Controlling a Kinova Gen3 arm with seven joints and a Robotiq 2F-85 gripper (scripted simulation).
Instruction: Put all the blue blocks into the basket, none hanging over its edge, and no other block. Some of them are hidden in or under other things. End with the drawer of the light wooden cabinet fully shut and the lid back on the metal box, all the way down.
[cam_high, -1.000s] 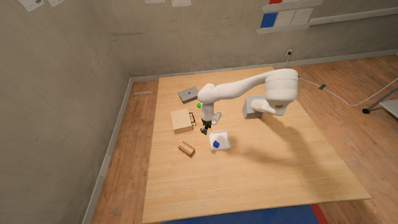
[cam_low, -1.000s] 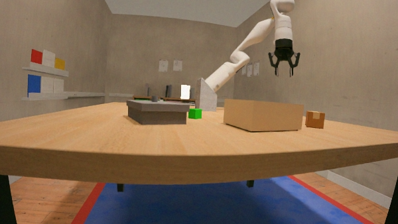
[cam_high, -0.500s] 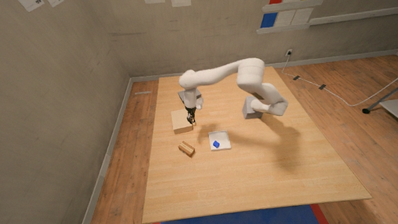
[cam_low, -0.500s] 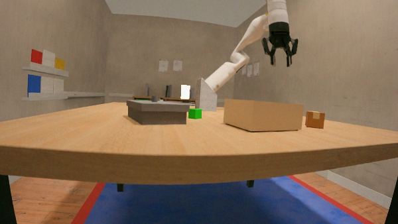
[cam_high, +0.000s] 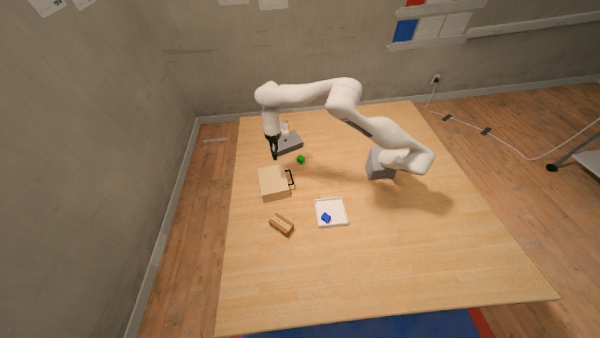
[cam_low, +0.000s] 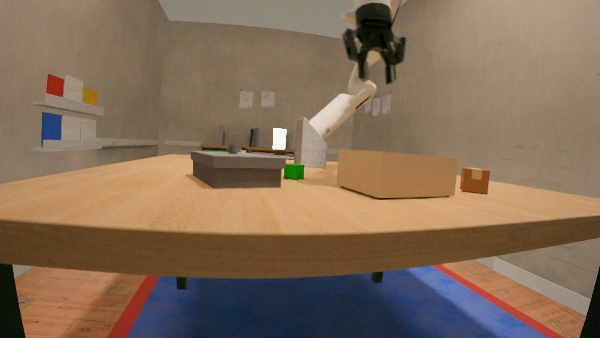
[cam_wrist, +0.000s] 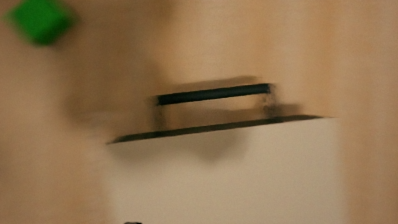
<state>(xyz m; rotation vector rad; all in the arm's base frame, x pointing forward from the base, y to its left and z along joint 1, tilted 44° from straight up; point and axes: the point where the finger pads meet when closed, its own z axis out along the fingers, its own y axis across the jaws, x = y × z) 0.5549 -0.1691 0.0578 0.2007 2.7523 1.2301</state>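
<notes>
Now: hand 26 cm to the left of the grey lid, 18 cm above it and 7 cm past it. From my hand the other things lie so: light wooden cabinet 19 cm below, 4 cm to the left, 3 cm ahead; then green block 21 cm below, 14 cm behind, 11 cm to the right; then drawer 19 cm below, 4 cm to the left, 2 cm ahead.
</notes>
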